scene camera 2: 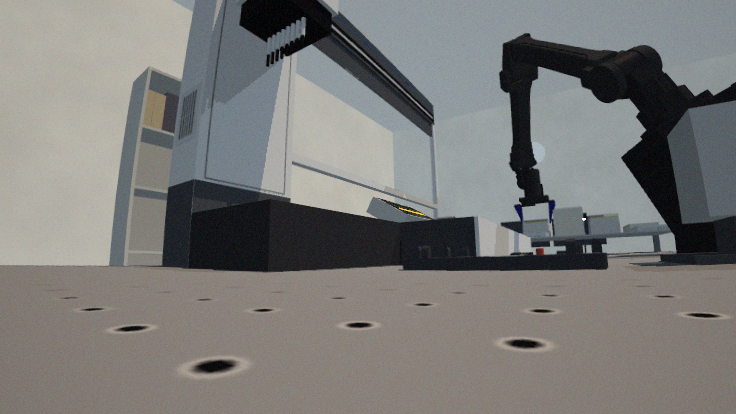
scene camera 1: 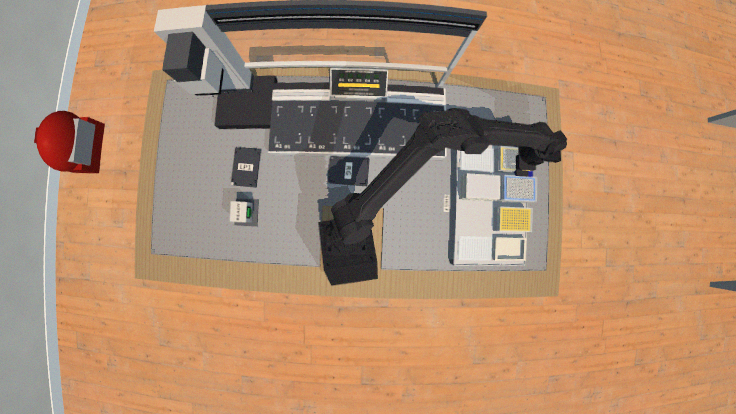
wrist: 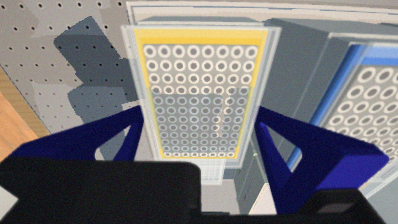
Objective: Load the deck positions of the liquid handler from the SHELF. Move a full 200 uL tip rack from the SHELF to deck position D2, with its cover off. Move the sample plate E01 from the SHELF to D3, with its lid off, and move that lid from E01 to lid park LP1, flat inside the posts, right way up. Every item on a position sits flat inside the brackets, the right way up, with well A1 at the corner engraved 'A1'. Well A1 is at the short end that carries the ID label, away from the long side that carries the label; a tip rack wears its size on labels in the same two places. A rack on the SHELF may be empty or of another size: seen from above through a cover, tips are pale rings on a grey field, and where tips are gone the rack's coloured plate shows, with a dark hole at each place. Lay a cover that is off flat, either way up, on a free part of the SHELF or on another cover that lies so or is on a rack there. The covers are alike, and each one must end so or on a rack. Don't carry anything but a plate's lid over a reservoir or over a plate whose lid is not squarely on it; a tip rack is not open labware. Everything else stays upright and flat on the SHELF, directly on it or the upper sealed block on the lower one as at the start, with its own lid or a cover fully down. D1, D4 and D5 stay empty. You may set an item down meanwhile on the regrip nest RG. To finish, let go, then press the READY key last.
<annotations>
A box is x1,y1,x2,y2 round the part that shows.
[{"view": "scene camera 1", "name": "cream reservoir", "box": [492,237,526,260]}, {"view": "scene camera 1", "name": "white sealed block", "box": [463,174,499,200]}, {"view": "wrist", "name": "my gripper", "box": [0,105,388,223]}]
</annotations>
